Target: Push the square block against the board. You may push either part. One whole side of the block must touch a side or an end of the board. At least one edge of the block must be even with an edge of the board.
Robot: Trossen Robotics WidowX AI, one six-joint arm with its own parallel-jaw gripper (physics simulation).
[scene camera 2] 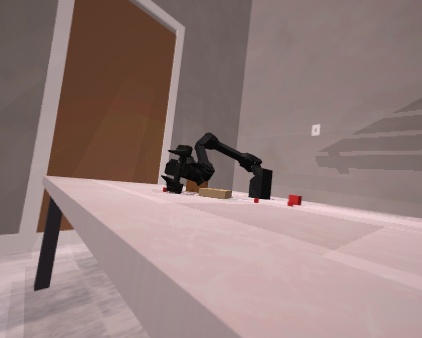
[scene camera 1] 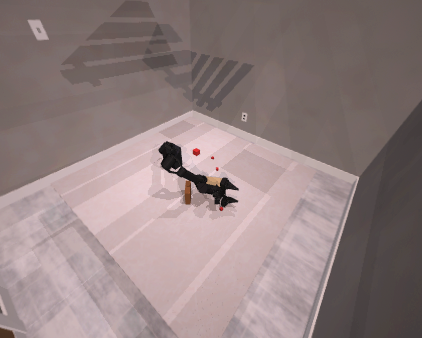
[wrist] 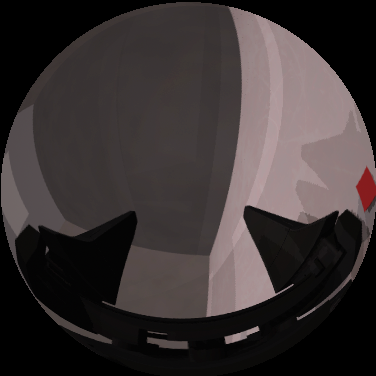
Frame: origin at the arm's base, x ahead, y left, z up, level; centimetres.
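Where they show: gripper, between the fingertips: [scene camera 2: 165,163] [scene camera 1: 238,195] [wrist: 190,214]; arm's base, origin of its link: [scene camera 2: 260,175] [scene camera 1: 172,151].
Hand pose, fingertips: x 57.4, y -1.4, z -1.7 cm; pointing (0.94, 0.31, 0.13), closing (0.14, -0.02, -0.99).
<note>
Each offset is from my fingertips to the top centre of the thing.
A brown block @(dx -26.5, dy -14.1, dz -0.3 cm) [scene camera 1: 188,193] [scene camera 2: 190,187], which looks like the square one, stands upright on the table near the arm, partly hidden in scene camera 2. A long tan board @(dx -23.2, dy +3.4, dz -7.6 cm) [scene camera 1: 214,181] [scene camera 2: 215,193] lies flat beside the arm, partly hidden by it in scene camera 1. A gap shows between block and board in scene camera 1. My gripper [scene camera 1: 237,195] [scene camera 2: 166,163] [wrist: 190,214] is open and empty, turned sideways with one finger above the other. It reaches out past the block and board, its lower finger low over the table. Neither part can be made out in the wrist view.
A small red cube @(dx -5.7, dy -7.5, dz -8.9 cm) [scene camera 1: 221,209] [scene camera 2: 165,189] [wrist: 366,189] lies close to the lower finger. A larger red cube @(dx -54.0, dy +22.3, dz -6.6 cm) [scene camera 1: 196,152] [scene camera 2: 295,200] and two small red pieces @(dx -40.5, dy +26.5, dz -8.9 cm) [scene camera 1: 212,158] @(dx -29.5, dy +18.6, dz -8.9 cm) [scene camera 1: 217,169] lie on the board's far side. The black arm base [scene camera 1: 170,155] [scene camera 2: 260,184] stands behind.
</note>
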